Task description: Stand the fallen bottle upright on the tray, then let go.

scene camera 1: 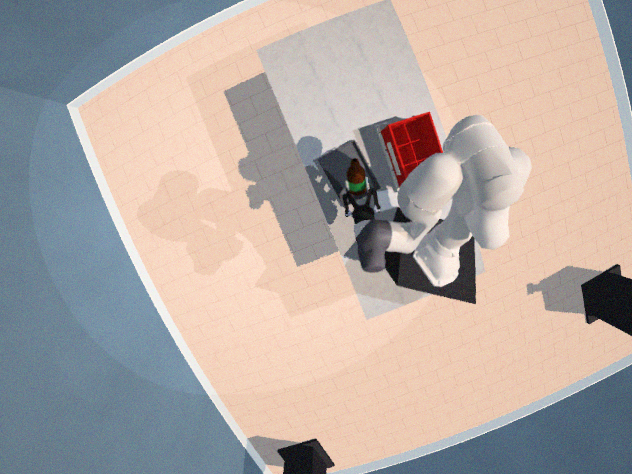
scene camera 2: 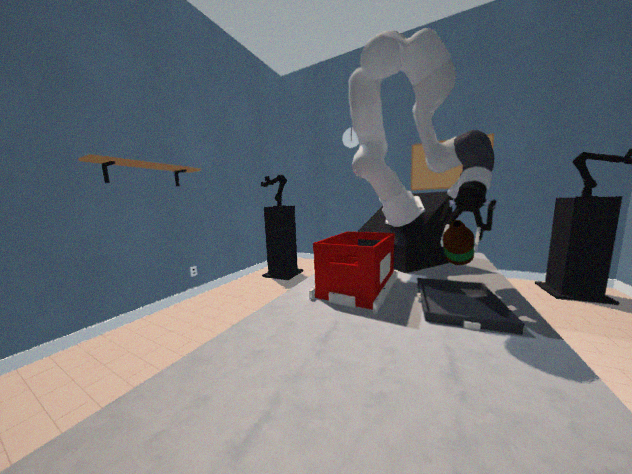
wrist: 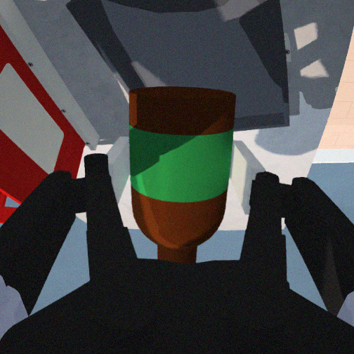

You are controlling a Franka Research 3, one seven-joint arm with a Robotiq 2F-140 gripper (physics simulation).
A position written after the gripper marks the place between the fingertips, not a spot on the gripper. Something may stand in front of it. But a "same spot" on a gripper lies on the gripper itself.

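You can see the gripper in the wrist view (180, 155), and it's there in scene camera 1 and scene camera 2 as well. As for the gripper (scene camera 1: 347, 208) (scene camera 2: 490, 205), those points are the same spot on it.
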